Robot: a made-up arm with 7 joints.
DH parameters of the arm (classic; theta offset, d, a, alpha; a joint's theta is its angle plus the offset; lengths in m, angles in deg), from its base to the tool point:
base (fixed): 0 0 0 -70
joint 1: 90 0 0 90
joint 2: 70 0 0 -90
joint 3: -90 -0.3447 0.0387 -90
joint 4: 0 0 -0.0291 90
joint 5: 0 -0.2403 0 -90
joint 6: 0 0 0 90
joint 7: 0 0 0 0
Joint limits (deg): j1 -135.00..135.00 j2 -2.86..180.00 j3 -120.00..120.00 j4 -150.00..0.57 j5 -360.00..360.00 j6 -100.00..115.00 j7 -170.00..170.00
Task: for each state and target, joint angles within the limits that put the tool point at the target. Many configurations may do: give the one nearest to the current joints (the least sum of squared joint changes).
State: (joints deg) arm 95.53 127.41 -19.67 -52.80 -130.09 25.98 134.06
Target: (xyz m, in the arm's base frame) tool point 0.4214 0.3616 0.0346
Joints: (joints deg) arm 73.19 160.03 -7.42 -52.24 -130.09 25.98 134.06
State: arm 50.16 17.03 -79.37 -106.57 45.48 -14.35 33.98
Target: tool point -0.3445 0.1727 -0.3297
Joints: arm 50.62 56.20 -75.40 -75.52 45.48 -14.35 33.98
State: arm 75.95 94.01 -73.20 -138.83 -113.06 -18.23 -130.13
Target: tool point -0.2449 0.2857 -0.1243
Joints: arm 68.26 97.60 -66.63 -110.79 -113.06 -18.23 -130.13
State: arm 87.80 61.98 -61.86 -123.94 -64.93 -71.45 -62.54
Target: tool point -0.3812 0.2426 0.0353
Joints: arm 99.17 89.03 -66.93 -94.23 -64.93 -71.45 -62.54
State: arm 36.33 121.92 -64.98 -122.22 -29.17 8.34 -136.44
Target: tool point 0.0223 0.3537 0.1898
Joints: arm 31.57 161.84 -92.30 -109.22 -29.17 8.34 -136.44
